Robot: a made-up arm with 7 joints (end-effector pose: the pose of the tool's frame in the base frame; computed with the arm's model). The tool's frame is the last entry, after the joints. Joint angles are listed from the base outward.
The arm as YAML. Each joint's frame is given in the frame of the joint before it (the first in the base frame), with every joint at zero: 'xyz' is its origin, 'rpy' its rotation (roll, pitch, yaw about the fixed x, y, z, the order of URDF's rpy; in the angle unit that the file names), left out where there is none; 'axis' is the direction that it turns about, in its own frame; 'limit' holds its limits. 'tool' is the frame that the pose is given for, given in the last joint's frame.
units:
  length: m
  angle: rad
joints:
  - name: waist
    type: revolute
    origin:
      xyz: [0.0, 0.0, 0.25]
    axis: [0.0, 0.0, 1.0]
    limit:
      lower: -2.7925
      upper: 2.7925
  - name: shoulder
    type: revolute
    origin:
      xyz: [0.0, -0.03, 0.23]
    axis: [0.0, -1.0, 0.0]
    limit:
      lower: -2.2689
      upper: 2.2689
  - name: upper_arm
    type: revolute
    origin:
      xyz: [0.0, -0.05, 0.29]
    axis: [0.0, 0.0, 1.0]
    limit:
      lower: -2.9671
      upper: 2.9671
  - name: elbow
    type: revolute
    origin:
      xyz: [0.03, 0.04, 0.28]
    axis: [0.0, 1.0, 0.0]
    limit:
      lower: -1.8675
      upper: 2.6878
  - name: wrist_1
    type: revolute
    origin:
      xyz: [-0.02, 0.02, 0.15]
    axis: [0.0, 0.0, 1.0]
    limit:
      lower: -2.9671
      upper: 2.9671
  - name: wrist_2
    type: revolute
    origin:
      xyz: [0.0, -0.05, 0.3]
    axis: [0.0, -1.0, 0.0]
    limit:
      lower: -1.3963
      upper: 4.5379
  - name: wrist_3
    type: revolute
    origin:
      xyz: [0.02, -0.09, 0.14]
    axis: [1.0, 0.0, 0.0]
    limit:
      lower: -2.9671
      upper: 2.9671
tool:
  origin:
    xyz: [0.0, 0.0, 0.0]
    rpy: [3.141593, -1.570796, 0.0]
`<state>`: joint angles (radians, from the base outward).
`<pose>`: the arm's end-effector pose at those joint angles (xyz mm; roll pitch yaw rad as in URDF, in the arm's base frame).
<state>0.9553 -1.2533 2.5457 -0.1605 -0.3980 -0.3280 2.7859</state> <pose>681.5 884.8 724.0 0.9398 0.6588 -2.2108</pose>
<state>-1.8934 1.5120 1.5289 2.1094 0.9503 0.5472 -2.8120</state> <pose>459.7 72.2 580.3 -2.6943 0.6354 2.2548</pose>
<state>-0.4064 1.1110 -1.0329 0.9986 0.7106 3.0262 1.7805</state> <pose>-689.8 -125.6 883.9 1.9683 0.5360 -1.6970</pose>
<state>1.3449 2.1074 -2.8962 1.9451 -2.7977 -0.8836 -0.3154</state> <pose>314.1 -277.1 -254.5 -1.7188 1.1848 2.4424</pose>
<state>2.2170 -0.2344 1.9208 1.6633 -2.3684 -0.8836 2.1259</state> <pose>-288.1 -331.2 1247.2 -1.1511 -0.5155 -0.1752</pose>
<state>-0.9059 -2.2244 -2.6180 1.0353 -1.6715 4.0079 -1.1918</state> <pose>373.5 -773.6 110.9 -2.5325 -1.0431 1.8311</pose>
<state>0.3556 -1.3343 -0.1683 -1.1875 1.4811 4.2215 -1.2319</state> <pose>660.6 376.1 898.0 -2.4681 0.0856 3.0797</pose>
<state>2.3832 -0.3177 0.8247 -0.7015 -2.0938 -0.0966 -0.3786</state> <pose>308.3 198.9 1473.7 3.0517 -1.0387 1.2391</pose>
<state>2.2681 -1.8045 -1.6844 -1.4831 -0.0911 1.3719 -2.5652</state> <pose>-592.2 77.2 388.2 -1.7685 0.6721 1.8849</pose>
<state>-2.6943 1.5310 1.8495 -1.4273 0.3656 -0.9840 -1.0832</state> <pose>486.6 798.9 660.5 2.5173 1.0247 1.7865</pose>
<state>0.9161 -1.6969 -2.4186 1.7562 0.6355 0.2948 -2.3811</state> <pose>629.4 115.8 917.8 2.2558 1.3085 0.5696</pose>
